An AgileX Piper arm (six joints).
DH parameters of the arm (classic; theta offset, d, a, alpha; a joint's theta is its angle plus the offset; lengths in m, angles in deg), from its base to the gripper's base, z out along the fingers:
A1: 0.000 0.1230 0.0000 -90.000
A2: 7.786 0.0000 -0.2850 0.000
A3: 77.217 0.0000 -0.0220 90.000
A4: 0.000 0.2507 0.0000 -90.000
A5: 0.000 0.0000 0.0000 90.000
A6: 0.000 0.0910 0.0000 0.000
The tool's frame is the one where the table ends.
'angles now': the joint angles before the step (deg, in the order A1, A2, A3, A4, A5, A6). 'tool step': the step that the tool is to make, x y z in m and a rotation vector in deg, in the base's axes. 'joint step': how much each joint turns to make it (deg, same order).
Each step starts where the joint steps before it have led.
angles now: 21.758 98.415 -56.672 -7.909 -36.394 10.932
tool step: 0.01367 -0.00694 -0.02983 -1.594 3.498 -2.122
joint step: -1.535 4.550 -0.001 1.113 -0.630 -1.155
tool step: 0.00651 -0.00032 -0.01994 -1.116 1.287 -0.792
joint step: -0.224 3.239 0.002 1.234 -1.551 -1.633
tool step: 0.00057 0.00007 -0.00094 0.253 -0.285 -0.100
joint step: 0.001 0.280 -0.002 0.212 -0.633 -0.053
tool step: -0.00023 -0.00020 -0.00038 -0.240 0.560 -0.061
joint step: -0.001 -0.108 0.001 0.017 0.719 0.001
